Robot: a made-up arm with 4 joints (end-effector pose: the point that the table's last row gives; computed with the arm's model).
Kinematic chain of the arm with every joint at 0, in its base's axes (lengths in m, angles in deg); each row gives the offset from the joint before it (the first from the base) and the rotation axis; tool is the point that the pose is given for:
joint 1: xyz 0 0 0.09 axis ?
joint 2: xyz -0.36 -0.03 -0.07 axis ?
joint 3: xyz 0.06 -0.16 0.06 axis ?
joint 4: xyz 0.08 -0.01 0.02 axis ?
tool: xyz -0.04 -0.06 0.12
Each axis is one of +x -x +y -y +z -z.
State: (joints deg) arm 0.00 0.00 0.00 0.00
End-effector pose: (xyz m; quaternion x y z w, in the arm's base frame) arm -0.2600 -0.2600 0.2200 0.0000 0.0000 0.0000 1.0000
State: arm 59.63 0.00 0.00 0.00
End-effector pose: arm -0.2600 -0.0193 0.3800 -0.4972 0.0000 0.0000 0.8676
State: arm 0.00 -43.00 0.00 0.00
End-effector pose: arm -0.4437 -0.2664 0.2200 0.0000 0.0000 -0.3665 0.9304
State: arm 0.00 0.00 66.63 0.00
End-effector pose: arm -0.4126 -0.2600 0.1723 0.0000 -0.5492 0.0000 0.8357
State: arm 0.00 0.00 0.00 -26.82
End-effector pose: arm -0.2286 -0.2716 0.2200 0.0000 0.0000 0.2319 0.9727
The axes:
joint 1: -x
joint 2: +z
joint 3: -y
joint 4: -z

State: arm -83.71 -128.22 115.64 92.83
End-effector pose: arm -0.4130 0.0622 0.1919 -0.3162 -0.2678 -0.9095 0.0326
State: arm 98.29 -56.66 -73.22 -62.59
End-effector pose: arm -0.4299 -0.0285 0.4458 -0.2698 0.2287 -0.2009 0.9135
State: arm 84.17 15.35 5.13 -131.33
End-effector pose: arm -0.1263 0.1288 0.2360 -0.2201 0.6238 0.7262 0.1871
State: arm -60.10 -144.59 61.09 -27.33
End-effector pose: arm -0.4774 -0.0134 0.3089 -0.2143 0.3372 -0.6544 0.6419
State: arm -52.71 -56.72 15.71 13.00
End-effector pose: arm -0.5168 -0.2209 0.0181 0.3153 0.1377 -0.5637 0.7510
